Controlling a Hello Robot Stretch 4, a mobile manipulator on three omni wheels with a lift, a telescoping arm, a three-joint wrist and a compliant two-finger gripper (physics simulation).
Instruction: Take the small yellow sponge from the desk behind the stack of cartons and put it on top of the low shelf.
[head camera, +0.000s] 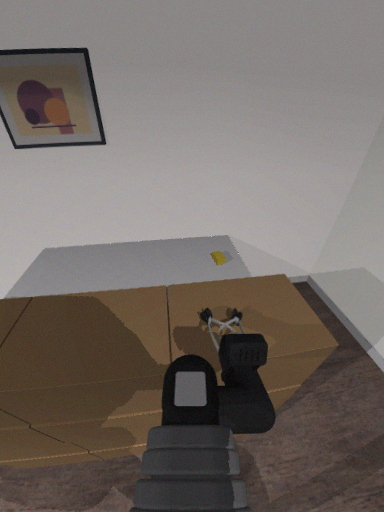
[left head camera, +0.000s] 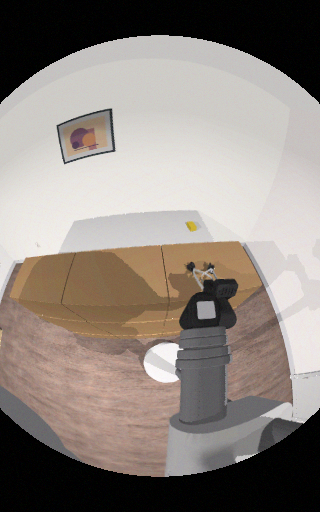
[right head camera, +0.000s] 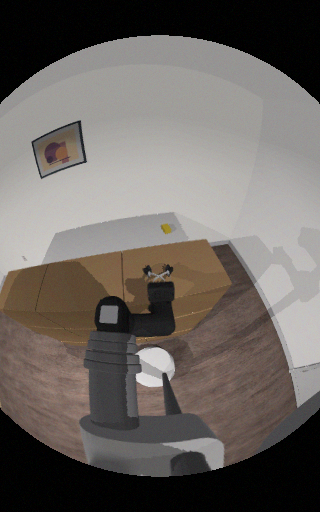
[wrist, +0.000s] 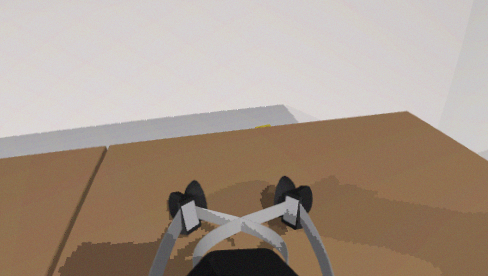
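Seen in the pictures: gripper, fingertip midpoint: (head camera: 220, 311) (left head camera: 199, 264) (right head camera: 157, 267) (wrist: 240, 195); robot's base, origin of the base link: (left head camera: 165, 361) (right head camera: 152, 365).
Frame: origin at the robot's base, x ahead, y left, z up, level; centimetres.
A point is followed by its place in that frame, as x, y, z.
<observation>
The small yellow sponge (head camera: 218, 258) @(113.9, -19.5, 73.7) (left head camera: 191, 226) @(113.6, -19.8, 73.7) (right head camera: 166, 228) @(114.2, -20.6, 73.7) lies near the right end of the grey desk (head camera: 125, 265) @(111.2, 45.1, 69.2) (left head camera: 125, 229) @(111.7, 43.7, 69.2) (right head camera: 110, 232) @(119.1, 35.7, 69.2) (wrist: 150, 125) @(137.5, 30.3, 69.2), behind the cartons. In the wrist view a thin strip of the sponge (wrist: 263, 126) @(121.7, -19.2, 73.7) shows above the cartons' back edge. The stack of brown cartons (head camera: 135, 310) @(45.8, 16.6, 105.2) (left head camera: 220, 252) @(52.9, -21.5, 105.2) (right head camera: 180, 252) @(53.3, -20.2, 105.2) (wrist: 350, 145) @(53.5, -22.7, 105.2) stands in front of the desk and hides its front part. My gripper (head camera: 221, 315) @(45.0, -9.0, 105.7) (left head camera: 200, 267) @(45.0, -9.0, 105.7) (right head camera: 158, 271) @(45.0, -9.0, 105.7) (wrist: 240, 195) @(45.0, -9.0, 105.7) is open and empty, above the right-hand carton, on the near side of the sponge. The low shelf does not show clearly.
A white wall rises behind the desk, with a framed picture (head camera: 52, 100) @(139.1, 76.7, 163.3) (left head camera: 86, 136) @(138.9, 77.6, 161.1) (right head camera: 59, 149) @(139.0, 76.9, 161.7) at the left. Another wall stands to the right. A white round object (left head camera: 162, 362) @(-0.2, 3.3, 18.7) (right head camera: 155, 367) @(-0.6, -3.2, 18.7) is on the wooden floor in front of the cartons.
</observation>
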